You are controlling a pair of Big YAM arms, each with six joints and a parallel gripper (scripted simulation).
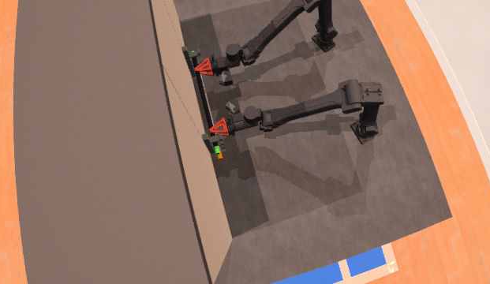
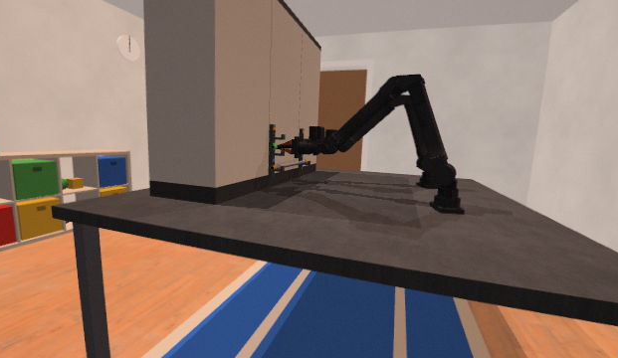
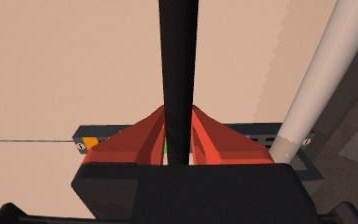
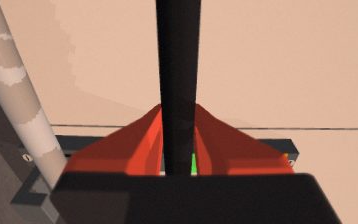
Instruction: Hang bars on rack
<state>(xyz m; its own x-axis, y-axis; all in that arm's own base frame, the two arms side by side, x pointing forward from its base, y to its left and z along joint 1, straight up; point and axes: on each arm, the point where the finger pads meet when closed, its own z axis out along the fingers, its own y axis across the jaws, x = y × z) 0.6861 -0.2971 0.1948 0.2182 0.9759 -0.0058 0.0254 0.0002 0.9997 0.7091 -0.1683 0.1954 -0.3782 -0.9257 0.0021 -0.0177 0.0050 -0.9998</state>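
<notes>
The black bar lies 15 cm to the right of my left hand. From my left hand the other things lie so: beige wall unit 26 cm above, 18 cm ahead, 14 cm to the right; then silver bar 15 cm to the right, 9 cm below, 1 cm behind.
</notes>
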